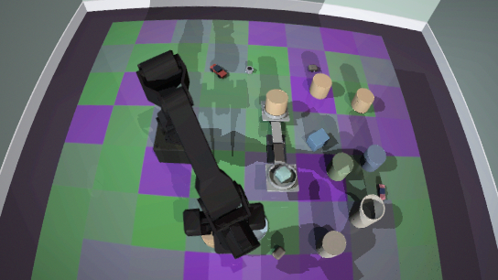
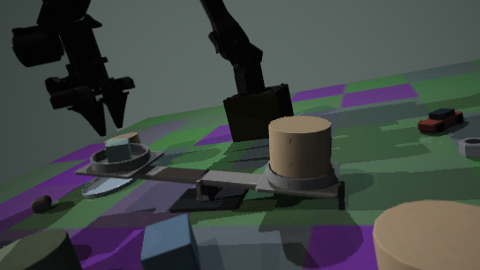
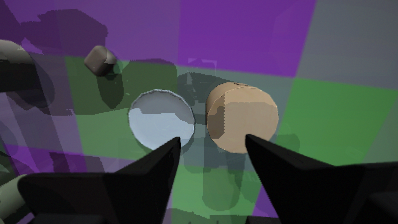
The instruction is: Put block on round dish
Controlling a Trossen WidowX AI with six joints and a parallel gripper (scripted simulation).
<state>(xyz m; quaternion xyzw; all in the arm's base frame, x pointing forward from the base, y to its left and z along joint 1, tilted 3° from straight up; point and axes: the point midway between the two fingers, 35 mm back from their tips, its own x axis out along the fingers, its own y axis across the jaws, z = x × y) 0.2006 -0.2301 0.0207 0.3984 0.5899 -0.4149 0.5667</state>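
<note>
The grey-green block lies 18 cm to the left of my gripper tip and 12 cm ahead of it. Also, from my gripper tip: cream cylinder 28 cm ahead, 5 cm below, 1 cm to the left; then balance 30 cm to the left, 9 cm ahead, 5 cm below; then pale blue round dish 8 cm below, 6 cm ahead, 4 cm to the left.
</note>
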